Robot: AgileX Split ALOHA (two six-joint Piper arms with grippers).
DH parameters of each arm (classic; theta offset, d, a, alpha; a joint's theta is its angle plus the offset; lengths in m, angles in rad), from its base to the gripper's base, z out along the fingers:
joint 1: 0 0.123 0 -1.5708
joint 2: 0.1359 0 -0.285 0
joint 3: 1.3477 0 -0.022 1.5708
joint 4: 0 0.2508 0 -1.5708
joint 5: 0 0 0.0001 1.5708
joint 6: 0 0.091 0 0
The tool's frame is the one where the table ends.
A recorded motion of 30 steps. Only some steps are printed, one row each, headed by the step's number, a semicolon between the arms.
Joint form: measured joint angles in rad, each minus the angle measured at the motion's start. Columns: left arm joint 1, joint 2, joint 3, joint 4, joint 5, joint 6; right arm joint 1, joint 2, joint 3, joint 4, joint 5, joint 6.
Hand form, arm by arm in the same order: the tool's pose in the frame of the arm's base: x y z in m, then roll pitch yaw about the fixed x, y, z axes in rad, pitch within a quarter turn. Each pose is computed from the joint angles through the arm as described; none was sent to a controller.
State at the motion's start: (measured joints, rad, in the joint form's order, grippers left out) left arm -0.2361 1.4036 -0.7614 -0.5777 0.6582 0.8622; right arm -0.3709 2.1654 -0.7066 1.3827 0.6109 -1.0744
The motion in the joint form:
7: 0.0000 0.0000 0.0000 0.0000 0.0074 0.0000; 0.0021 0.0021 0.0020 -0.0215 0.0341 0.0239
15: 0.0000 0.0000 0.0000 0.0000 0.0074 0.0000; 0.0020 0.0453 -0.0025 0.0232 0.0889 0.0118
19: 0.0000 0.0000 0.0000 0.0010 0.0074 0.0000; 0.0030 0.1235 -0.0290 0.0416 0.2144 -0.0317
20: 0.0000 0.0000 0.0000 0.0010 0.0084 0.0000; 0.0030 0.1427 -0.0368 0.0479 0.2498 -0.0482
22: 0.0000 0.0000 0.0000 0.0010 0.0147 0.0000; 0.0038 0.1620 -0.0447 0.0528 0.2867 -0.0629
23: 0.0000 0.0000 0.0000 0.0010 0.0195 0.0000; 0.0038 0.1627 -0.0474 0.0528 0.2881 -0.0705
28: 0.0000 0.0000 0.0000 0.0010 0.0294 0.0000; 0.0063 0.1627 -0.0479 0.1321 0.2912 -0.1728
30: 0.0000 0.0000 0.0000 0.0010 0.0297 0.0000; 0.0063 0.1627 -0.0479 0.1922 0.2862 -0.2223
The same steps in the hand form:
7: 0.2376 -0.0888 0.2167 -2.9975 0.5295 2.4796; 0.2653 -0.0451 0.0196 2.5207 -0.1129 2.5619
15: 0.2376 -0.0888 0.2167 -2.9975 0.5295 2.4796; 0.2650 -0.0404 0.0119 2.4702 -0.1666 2.5438
19: 0.2376 -0.0887 0.2166 -2.9984 0.5291 2.4787; 0.2661 -0.0316 0.0008 2.3529 -0.2325 2.5978
20: 0.2375 -0.0887 0.2166 -2.9977 0.5285 2.4786; 0.2668 -0.0296 -0.0015 2.3170 -0.2427 2.6146
22: 0.2370 -0.0889 0.2165 -2.9933 0.5244 2.4779; 0.2675 -0.0273 -0.0036 2.2795 -0.2536 2.6324
23: 0.2365 -0.0890 0.2164 -2.9899 0.5213 2.4773; 0.2682 -0.0274 -0.0036 2.2766 -0.2462 2.6380
28: 0.2357 -0.0891 0.2162 -2.9829 0.5150 2.4762; 0.2738 -0.0281 -0.0029 2.2529 -0.1687 2.6306
30: 0.2357 -0.0891 0.2162 -2.9827 0.5148 2.4761; 0.2778 -0.0298 -0.0028 2.2481 -0.1301 2.6018

